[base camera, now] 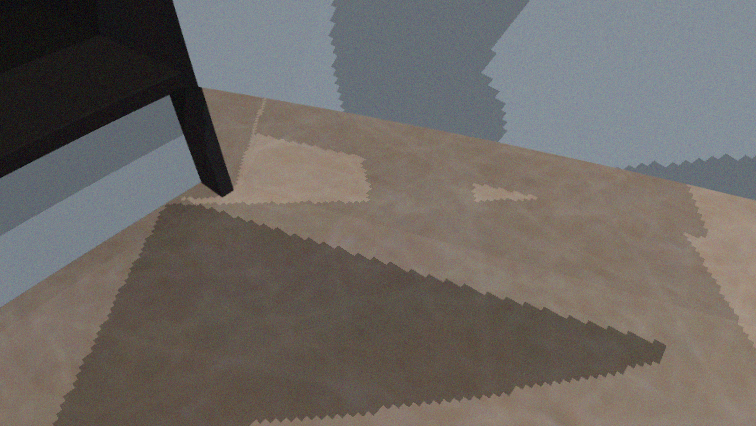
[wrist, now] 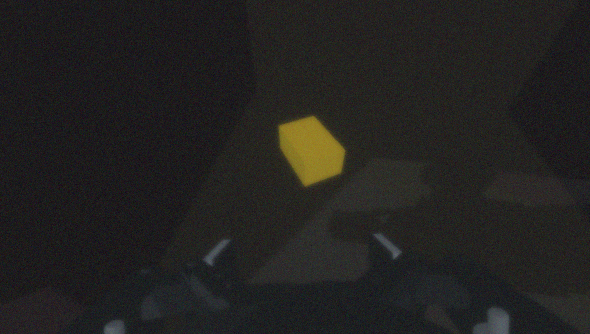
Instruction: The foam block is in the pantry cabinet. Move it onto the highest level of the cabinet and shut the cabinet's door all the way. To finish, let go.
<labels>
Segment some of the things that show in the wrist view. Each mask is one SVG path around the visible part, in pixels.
A yellow foam block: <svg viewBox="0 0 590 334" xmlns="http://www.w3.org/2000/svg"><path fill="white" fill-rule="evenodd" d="M314 116L279 125L280 148L304 186L340 174L345 155L345 149Z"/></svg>
</labels>
